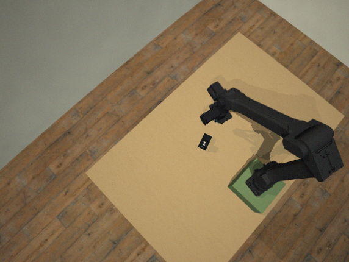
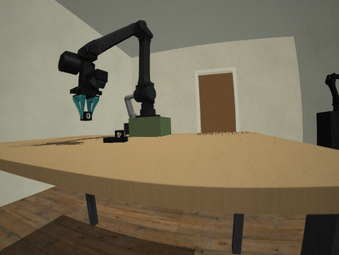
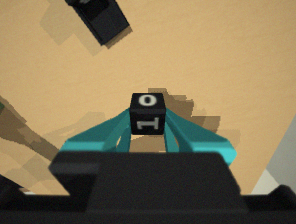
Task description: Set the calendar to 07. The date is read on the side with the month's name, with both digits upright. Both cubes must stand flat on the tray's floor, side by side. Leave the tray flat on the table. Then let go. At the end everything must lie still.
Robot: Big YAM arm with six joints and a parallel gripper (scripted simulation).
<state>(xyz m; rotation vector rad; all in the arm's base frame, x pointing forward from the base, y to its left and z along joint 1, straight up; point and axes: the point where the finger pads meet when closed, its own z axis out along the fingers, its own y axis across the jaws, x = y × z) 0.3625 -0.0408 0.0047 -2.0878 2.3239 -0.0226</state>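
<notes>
Now: the black calendar tray 10 cm to the left of my hand, 9 cm below it and 5 cm behind it. From my hand the other things lie so: digit cube right at my hand.
</notes>
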